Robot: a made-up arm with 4 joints. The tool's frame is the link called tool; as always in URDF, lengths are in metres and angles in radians. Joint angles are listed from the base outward.
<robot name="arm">
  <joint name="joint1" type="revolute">
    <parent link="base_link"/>
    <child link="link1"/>
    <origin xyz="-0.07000 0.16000 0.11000" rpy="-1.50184 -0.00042 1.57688"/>
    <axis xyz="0 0 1"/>
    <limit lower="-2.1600" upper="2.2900"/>
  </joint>
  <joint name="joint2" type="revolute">
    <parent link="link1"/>
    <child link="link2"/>
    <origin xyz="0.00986 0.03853 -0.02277" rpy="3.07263 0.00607 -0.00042"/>
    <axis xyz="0 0 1"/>
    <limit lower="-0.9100" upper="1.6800"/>
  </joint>
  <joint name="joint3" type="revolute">
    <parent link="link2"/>
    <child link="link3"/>
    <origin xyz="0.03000 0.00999 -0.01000" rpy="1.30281 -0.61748 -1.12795"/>
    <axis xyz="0 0 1"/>
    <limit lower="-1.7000" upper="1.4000"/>
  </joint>
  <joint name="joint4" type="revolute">
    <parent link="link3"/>
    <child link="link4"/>
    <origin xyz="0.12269 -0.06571 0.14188" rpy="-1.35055 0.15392 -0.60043"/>
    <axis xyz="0 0 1"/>
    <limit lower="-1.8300" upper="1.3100"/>
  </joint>
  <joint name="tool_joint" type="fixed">
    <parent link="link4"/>
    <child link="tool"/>
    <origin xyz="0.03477 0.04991 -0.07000" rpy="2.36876 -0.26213 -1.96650"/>
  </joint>
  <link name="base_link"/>
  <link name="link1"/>
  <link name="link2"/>
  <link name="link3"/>
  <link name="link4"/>
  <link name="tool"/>
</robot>
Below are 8 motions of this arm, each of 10 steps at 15 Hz.
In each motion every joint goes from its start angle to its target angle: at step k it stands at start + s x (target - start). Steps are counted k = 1, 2, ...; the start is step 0. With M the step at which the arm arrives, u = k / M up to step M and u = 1 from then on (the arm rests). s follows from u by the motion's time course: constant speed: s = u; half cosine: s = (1 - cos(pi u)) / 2; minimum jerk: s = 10 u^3 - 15 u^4 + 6 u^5.
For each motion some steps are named. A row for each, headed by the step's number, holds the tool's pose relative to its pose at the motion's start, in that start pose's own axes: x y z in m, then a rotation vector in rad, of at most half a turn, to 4 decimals.
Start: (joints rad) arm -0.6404 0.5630 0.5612 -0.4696
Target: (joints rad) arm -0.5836 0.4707 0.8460 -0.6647
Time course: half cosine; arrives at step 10
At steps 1, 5, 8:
1: 0.0007 0.0005 -0.0013 0.0044 -0.0074 0.0036
5: 0.0148 0.0116 -0.0253 0.0909 -0.1518 0.0692
8: 0.0279 0.0240 -0.0438 0.1651 -0.2739 0.1187

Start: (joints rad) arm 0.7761 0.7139 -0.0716 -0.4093
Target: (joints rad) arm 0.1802 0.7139 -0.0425 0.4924
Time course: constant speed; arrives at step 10
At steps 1, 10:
1: -0.0131 0.0099 0.0028 0.0446 0.0987 -0.1044
10: -0.0727 0.0963 0.0525 0.4526 0.9981 -1.0303

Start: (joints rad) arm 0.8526 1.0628 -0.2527 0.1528
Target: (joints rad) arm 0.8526 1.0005 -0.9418 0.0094
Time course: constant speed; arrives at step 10
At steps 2, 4, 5, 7, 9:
2: 0.0016 -0.0120 0.0192 -0.1480 -0.0162 0.0303
4: 0.0031 -0.0213 0.0401 -0.2960 -0.0302 0.0617
5: 0.0039 -0.0249 0.0511 -0.3699 -0.0363 0.0777
7: 0.0053 -0.0297 0.0739 -0.5177 -0.0465 0.1101
9: 0.0066 -0.0313 0.0975 -0.6653 -0.0537 0.1430

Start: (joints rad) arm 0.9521 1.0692 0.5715 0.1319
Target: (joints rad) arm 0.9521 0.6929 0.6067 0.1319
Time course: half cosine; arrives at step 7
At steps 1, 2, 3, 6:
1: 0.0028 0.0002 0.0003 -0.0020 -0.0039 0.0178
2: 0.0105 0.0011 0.0014 -0.0074 -0.0145 0.0678
3: 0.0216 0.0030 0.0030 -0.0153 -0.0294 0.1401
6: 0.0512 0.0127 0.0081 -0.0373 -0.0685 0.3432

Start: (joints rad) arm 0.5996 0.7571 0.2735 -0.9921
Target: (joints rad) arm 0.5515 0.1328 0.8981 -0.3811
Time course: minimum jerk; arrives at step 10
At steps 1, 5, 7, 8, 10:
1: 0.0006 0.0005 -0.0009 0.0033 -0.0026 -0.0037
5: 0.0456 0.0339 -0.0456 0.2629 -0.1216 -0.1728
7: 0.0803 0.0626 -0.0617 0.5046 -0.1517 -0.2302
8: 0.0909 0.0723 -0.0640 0.5872 -0.1502 -0.2369
10: 0.0965 0.0777 -0.0647 0.6336 -0.1470 -0.2383

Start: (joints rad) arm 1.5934 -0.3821 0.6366 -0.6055
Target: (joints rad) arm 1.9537 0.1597 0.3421 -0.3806
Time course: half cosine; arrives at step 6
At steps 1, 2, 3, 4, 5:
1: -0.0016 -0.0018 0.0036 -0.0105 0.0249 -0.0111
2: -0.0055 -0.0063 0.0136 -0.0394 0.0933 -0.0420
3: -0.0098 -0.0114 0.0277 -0.0792 0.1871 -0.0855
4: -0.0126 -0.0154 0.0422 -0.1197 0.2813 -0.1303
5: -0.0137 -0.0176 0.0530 -0.1499 0.3504 -0.1639

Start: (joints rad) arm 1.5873 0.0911 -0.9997 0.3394
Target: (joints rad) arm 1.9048 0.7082 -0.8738 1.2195
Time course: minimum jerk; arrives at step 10
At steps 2, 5, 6, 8, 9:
2: -0.0003 0.0030 0.0002 0.0223 0.0516 -0.0300
5: 0.0021 0.0241 0.0048 0.1657 0.4579 -0.2615
6: 0.0057 0.0316 0.0074 0.2104 0.6310 -0.3590
8: 0.0134 0.0408 0.0103 0.2590 0.8808 -0.5004
9: 0.0151 0.0423 0.0106 0.2662 0.9286 -0.5277

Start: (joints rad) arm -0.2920 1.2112 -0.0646 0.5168
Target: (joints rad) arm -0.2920 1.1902 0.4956 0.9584
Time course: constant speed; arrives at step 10
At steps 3, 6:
3: 0.0018 0.0171 -0.0131 0.1913 0.1212 -0.0446
6: 0.0036 0.0349 -0.0224 0.3749 0.2581 -0.0743

